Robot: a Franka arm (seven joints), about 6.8 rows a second.
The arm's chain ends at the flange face. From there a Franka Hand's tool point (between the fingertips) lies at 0.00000 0.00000 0.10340 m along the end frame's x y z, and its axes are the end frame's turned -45 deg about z.
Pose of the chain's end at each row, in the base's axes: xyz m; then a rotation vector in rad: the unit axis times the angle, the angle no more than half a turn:
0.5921, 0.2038, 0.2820, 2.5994, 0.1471, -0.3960
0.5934, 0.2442, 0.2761, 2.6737, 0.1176, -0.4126
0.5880, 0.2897, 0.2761, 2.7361, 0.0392, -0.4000
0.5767, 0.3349, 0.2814, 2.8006, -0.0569, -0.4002
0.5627, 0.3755, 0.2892, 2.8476, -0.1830, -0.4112
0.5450, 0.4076, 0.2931, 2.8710, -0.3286, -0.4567
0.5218, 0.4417, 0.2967, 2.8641, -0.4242, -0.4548
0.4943, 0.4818, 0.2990, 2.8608, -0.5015, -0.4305
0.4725, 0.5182, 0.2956, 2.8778, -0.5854, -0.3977
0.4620, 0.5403, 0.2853, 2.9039, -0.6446, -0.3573
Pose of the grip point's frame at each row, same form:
0.5662, 0.1525, 0.1960, 2.4404, 1.1765, -0.6530
0.5656, 0.2000, 0.1869, 2.5243, 1.1781, -0.6344
0.5600, 0.2517, 0.1841, 2.6108, 1.1255, -0.5932
0.5478, 0.3041, 0.1870, 2.7084, 1.0579, -0.5606
0.5324, 0.3512, 0.1934, 2.8036, 0.9557, -0.5433
0.5112, 0.3894, 0.1971, 2.8924, 0.8278, -0.5656
0.4877, 0.4252, 0.2005, 2.9231, 0.7329, -0.5608
0.4615, 0.4664, 0.2022, 2.9448, 0.6559, -0.5334
0.4421, 0.5059, 0.1975, 2.9852, 0.5804, -0.4853
0.4350, 0.5310, 0.1859, 3.0222, 0.5321, -0.4268

